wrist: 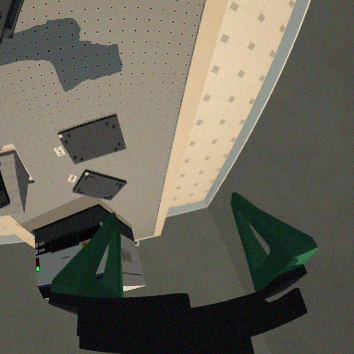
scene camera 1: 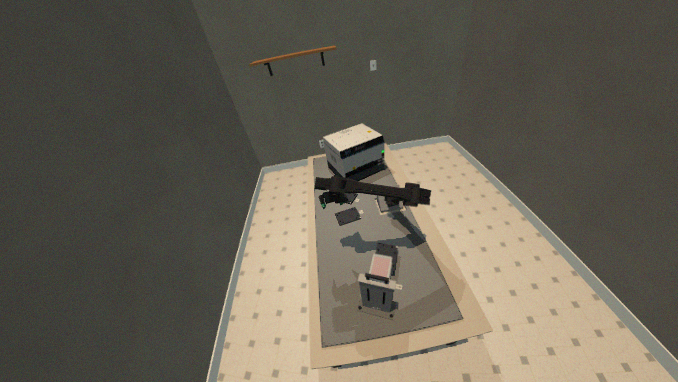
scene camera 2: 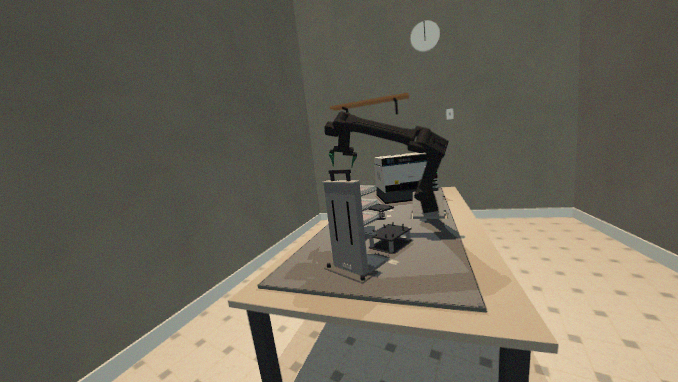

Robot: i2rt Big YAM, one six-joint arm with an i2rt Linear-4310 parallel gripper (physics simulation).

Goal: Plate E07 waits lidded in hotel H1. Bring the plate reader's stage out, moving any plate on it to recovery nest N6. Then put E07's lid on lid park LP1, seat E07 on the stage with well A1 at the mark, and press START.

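Pixels of known places: gripper, fingertip midpoint: (wrist: 173, 207) (scene camera 1: 331, 206) (scene camera 2: 342, 166); arm's base, origin of the base link: (scene camera 1: 390, 197) (scene camera 2: 428, 203).
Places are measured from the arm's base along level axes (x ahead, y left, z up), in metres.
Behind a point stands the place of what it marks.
My gripper (scene camera 2: 343, 165) @(y 0.206, x 0.442, z 0.274 m) (wrist: 173, 207) @(y 0.206, x 0.442, z 0.274 m) is open and empty, pointing down high above the bench. The white plate reader (scene camera 1: 356, 150) @(y -0.363, x 0.138, z 0.232 m) (scene camera 2: 400, 173) @(y -0.352, x 0.145, z 0.146 m) (wrist: 131, 257) @(y -0.568, x 0.330, z 0.124 m) stands at the far end; no extended stage shows. The grey hotel tower (scene camera 1: 376, 295) @(y 0.673, x 0.358, z 0.137 m) (scene camera 2: 345, 225) @(y 0.679, x 0.347, z 0.109 m) stands at the near end, with several plates on its far side. A pink-topped plate (scene camera 1: 381, 266) @(y 0.587, x 0.304, z 0.218 m) is the uppermost. Which is E07 cannot be read. A dark nest (wrist: 100, 184) @(y -0.182, x 0.313, z -0.055 m) lies nearest the reader, and a dark pegged platform (scene camera 1: 348, 216) @(y 0.021, x 0.335, z -0.057 m) (wrist: 93, 139) @(y 0.017, x 0.343, z -0.057 m) lies beside it. Their small labels are hard to read.
A raised black platform (scene camera 2: 392, 231) @(y 0.434, x 0.202, z -0.007 m) on posts stands beside the hotel. The arm's base stands on the right side of the perforated mat (scene camera 1: 345, 320) @(y 0.681, x 0.523, z -0.067 m) (scene camera 2: 425, 287) @(y 0.757, x 0.105, z -0.067 m) in scene camera 1. A green light (scene camera 1: 383, 151) @(y -0.415, x -0.110, z 0.131 m) (wrist: 37, 268) @(y -0.417, x -0.106, z 0.133 m) glows on the reader's front.
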